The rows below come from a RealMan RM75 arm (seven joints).
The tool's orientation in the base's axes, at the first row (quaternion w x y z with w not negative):
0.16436, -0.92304, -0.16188, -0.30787
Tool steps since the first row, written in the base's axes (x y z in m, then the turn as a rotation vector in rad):
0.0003, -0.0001, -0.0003, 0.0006, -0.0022, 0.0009
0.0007, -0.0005, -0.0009, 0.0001, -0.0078, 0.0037
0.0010, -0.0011, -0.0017, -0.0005, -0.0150, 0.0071
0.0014, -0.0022, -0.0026, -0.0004, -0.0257, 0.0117
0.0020, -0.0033, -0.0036, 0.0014, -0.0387, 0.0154
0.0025, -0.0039, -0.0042, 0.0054, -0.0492, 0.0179
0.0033, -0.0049, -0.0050, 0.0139, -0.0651, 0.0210
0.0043, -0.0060, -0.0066, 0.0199, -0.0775, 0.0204
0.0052, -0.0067, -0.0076, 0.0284, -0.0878, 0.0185
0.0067, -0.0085, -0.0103, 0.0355, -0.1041, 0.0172
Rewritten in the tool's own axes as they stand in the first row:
0.0000, 0.0003, 0.0003, 0.0006, 0.0020, -0.0013
-0.0001, 0.0009, 0.0008, 0.0008, 0.0063, -0.0059
-0.0005, 0.0017, 0.0014, 0.0011, 0.0118, -0.0117
-0.0010, 0.0031, 0.0018, 0.0019, 0.0204, -0.0194
-0.0014, 0.0045, 0.0024, 0.0030, 0.0320, -0.0265
-0.0015, 0.0053, 0.0029, 0.0055, 0.0425, -0.0306
-0.0016, 0.0067, 0.0035, 0.0107, 0.0595, -0.0350
-0.0020, 0.0084, 0.0048, 0.0124, 0.0731, -0.0364
-0.0021, 0.0096, 0.0057, 0.0157, 0.0860, -0.0348
-0.0030, 0.0124, 0.0078, 0.0170, 0.1037, -0.0367

